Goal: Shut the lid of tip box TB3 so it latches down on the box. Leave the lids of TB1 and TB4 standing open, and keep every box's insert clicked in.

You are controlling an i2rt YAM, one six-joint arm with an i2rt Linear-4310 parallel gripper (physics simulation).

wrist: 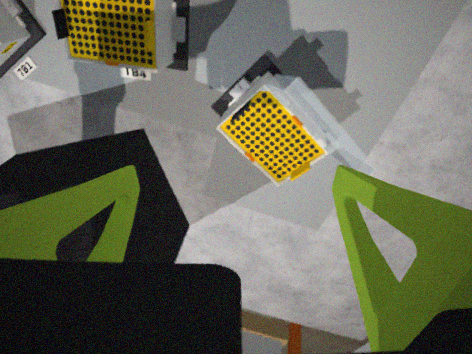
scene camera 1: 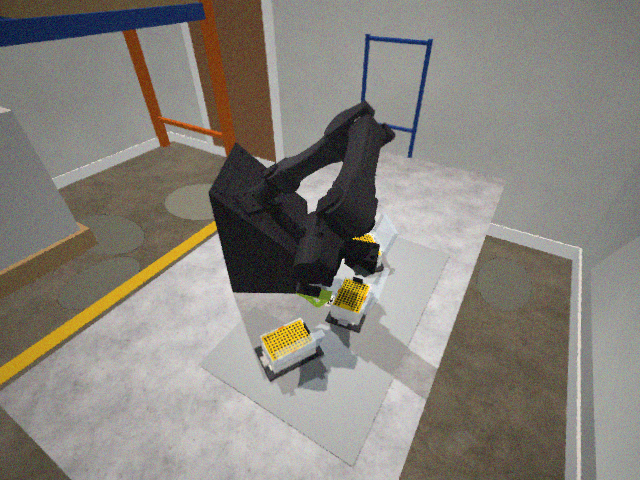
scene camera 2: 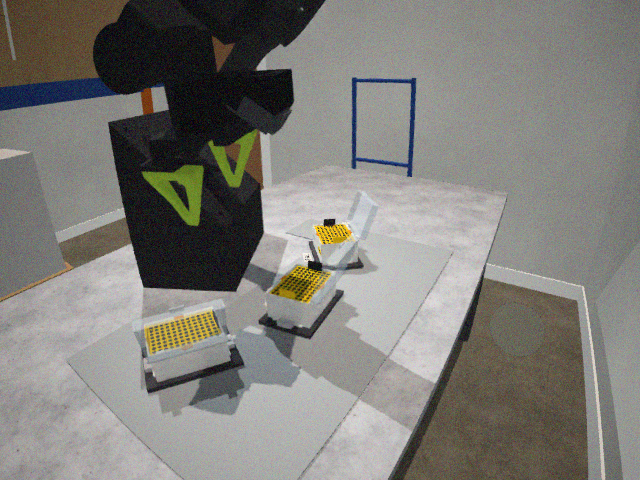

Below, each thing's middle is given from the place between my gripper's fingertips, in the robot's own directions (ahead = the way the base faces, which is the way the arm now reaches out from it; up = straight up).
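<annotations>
I am looking at the yellow insert (scene camera 1: pixel 279 339), and it is 5 cm to the right of my hand, 8 cm behind it and 20 cm below it.
</annotations>
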